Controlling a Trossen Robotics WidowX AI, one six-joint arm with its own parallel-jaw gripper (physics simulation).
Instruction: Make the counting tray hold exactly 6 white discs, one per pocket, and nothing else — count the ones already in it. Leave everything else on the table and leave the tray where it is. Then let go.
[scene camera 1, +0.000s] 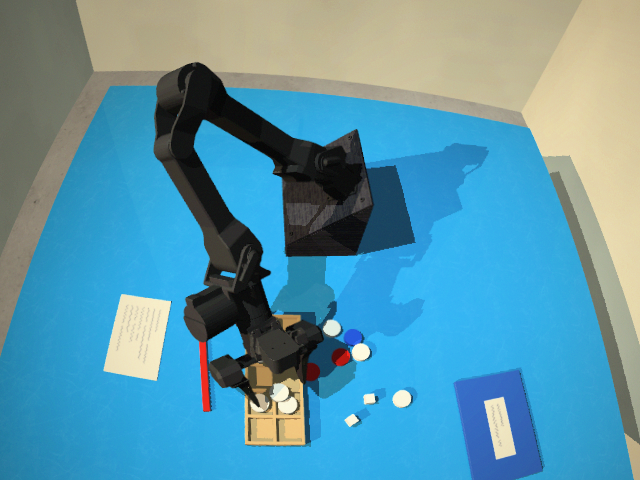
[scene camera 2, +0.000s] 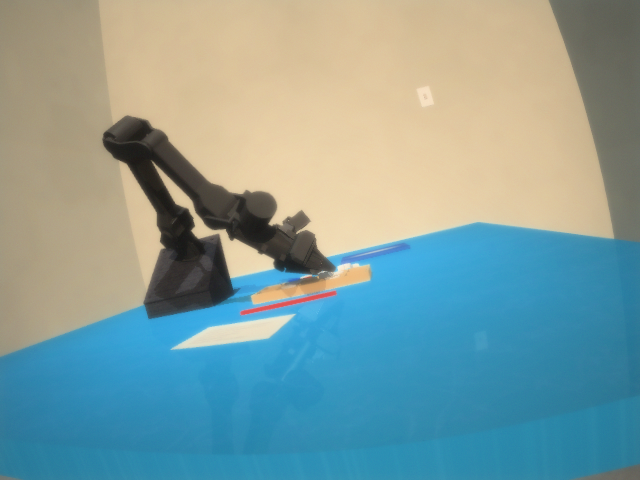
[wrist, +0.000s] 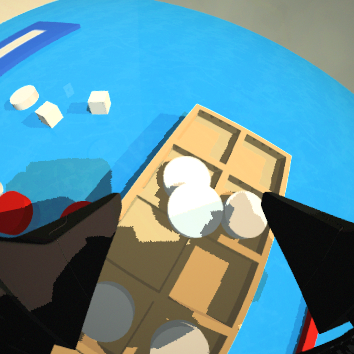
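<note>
The wooden counting tray has two columns of pockets. My gripper is open, low over the tray, its fingers wide apart. One white disc lies between them, not gripped; it overlaps a second white disc and the dividers. A third white disc is in the neighbouring pocket, close to one fingertip. Nearer the base, two discs sit in pockets, partly hidden or cut off. The two end pockets are empty.
Outside the tray are white discs, red discs, a blue disc and white cubes. A red bar, paper sheet and blue book also lie there.
</note>
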